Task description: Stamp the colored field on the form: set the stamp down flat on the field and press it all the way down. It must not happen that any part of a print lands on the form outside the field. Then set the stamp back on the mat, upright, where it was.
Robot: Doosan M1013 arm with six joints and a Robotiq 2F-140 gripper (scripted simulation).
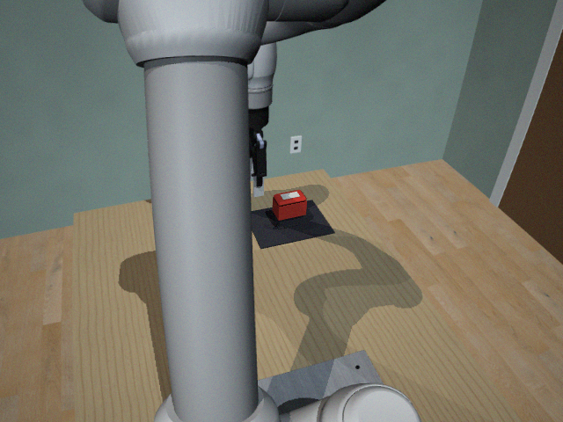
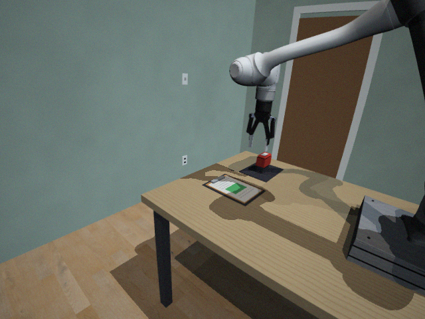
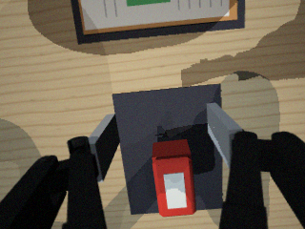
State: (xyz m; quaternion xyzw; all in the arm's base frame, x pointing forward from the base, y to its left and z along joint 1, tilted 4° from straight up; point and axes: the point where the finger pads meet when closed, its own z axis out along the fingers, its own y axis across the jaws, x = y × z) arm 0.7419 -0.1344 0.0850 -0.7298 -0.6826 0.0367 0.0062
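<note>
Right now the stamp is 140 mm below my hand and 110 mm to the right of it. The rest, counted from my hand: form on clipboard 180 mm below, 170 mm to the left, 30 mm ahead; then dark mat 190 mm below, 110 mm to the right.
</note>
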